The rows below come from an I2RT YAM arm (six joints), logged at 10 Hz.
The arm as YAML. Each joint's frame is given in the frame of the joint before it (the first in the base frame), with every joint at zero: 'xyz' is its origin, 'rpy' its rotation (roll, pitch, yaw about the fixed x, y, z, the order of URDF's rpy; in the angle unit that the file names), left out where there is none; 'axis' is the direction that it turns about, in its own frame. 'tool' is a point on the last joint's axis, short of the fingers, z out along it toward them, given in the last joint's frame.
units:
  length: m
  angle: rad
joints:
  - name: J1
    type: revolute
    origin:
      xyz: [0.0, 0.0, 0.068]
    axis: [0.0, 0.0, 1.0]
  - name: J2
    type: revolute
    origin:
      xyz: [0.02, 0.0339, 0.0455]
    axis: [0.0, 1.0, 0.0]
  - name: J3
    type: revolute
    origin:
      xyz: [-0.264, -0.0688, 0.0]
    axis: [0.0, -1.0, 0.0]
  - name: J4
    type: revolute
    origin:
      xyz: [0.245, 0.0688, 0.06]
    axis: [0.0, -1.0, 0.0]
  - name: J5
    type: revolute
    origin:
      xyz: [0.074, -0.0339, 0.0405]
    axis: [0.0, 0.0, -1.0]
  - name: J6
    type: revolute
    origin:
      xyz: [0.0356, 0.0, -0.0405]
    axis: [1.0, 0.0, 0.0]
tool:
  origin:
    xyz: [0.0, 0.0, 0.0]
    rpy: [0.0, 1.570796, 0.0]
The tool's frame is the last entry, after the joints.
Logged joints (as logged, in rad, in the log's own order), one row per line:
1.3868 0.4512 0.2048 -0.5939 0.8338 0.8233
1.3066 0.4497 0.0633 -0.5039 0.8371 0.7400
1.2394 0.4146 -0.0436 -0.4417 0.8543 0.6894
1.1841 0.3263 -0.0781 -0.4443 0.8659 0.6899
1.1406 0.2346 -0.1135 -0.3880 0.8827 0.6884
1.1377 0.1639 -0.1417 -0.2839 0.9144 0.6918
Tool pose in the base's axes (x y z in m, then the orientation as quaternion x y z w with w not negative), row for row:
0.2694 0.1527 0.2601 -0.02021 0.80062 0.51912 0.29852
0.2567 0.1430 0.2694 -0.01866 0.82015 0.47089 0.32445
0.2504 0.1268 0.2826 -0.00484 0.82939 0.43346 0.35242
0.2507 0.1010 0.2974 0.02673 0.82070 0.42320 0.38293
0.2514 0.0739 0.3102 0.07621 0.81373 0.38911 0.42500
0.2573 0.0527 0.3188 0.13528 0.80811 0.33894 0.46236
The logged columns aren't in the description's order. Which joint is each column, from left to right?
Columns, left to right: J2, J1, J4, J5, J3, J6.
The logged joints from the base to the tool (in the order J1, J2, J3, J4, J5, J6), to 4 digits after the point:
0.4512 1.3868 0.8338 0.2048 -0.5939 0.8233
0.4497 1.3066 0.8371 0.0633 -0.5039 0.7400
0.4146 1.2394 0.8543 -0.0436 -0.4417 0.6894
0.3263 1.1841 0.8659 -0.0781 -0.4443 0.6899
0.2346 1.1406 0.8827 -0.1135 -0.3880 0.6884
0.1639 1.1377 0.9144 -0.1417 -0.2839 0.6918

